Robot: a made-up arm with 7 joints. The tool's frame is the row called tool.
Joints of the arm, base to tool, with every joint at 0 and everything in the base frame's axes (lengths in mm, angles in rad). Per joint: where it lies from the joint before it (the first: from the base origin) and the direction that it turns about. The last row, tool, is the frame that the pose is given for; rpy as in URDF.
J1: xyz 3 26 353 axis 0 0 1
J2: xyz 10 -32 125 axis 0 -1 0
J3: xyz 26 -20 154 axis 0 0 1
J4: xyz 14 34 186 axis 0 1 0
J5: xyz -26 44 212 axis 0 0 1
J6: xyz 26 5 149 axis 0 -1 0
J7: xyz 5 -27 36 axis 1 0 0
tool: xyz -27 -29 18 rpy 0.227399 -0.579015 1.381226
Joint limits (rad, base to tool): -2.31..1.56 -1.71..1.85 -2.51..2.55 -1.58..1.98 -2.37..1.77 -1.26..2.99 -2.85..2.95
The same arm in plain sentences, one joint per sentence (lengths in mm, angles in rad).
The arm has seven revolute joints in a row. What follows holds with every joint at zero, and every direction is one of the base frame's. The first joint sits 3.0 mm along +x and 26.0 mm along +y and 353.0 mm along +z from the base frame's origin and rotates about +z, from -2.3100 to 1.5600 rad. The second joint sits 10.0 mm along +x and 32.0 mm along -y and 125.0 mm along +z from the first joint and rotates about -y, from -1.7100 to 1.8500 rad. The third joint sits 26.0 mm along +x and 20.0 mm along -y and 154.0 mm along +z from the second joint and rotates about +z, from -2.5100 to 2.5500 rad. The fourth joint sits 14.0 mm along +x and 34.0 mm along +y and 186.0 mm along +z from the third joint and rotates about +y, from -1.5800 to 1.9800 rad. The fifth joint sits 26.0 mm along -x and 44.0 mm along +y and 212.0 mm along +z from the fourth joint and rotates about +z, from -2.3700 to 1.7700 rad. The sixth joint sits 26.0 mm along +x and 5.0 mm along +y and 149.0 mm along +z from the fifth joint and rotates about -y, from -1.2600 to 2.9900 rad. The seventh joint sits 5.0 mm along +x and 27.0 mm along -y and 36.0 mm along +z from the sixth joint and rotates about +x, from -2.8500 to 2.9500 rad. The tool frame, which is the frame that the pose is given for, sits 27.0 mm along -x and 29.0 mm along -y and 18.0 mm along +z from the seventh joint; its axes are the base frame's turned by roll 0.2274, pitch -0.5790 and yaw 1.3812 rad (as in URDF: about the fixed x, then y, then z).
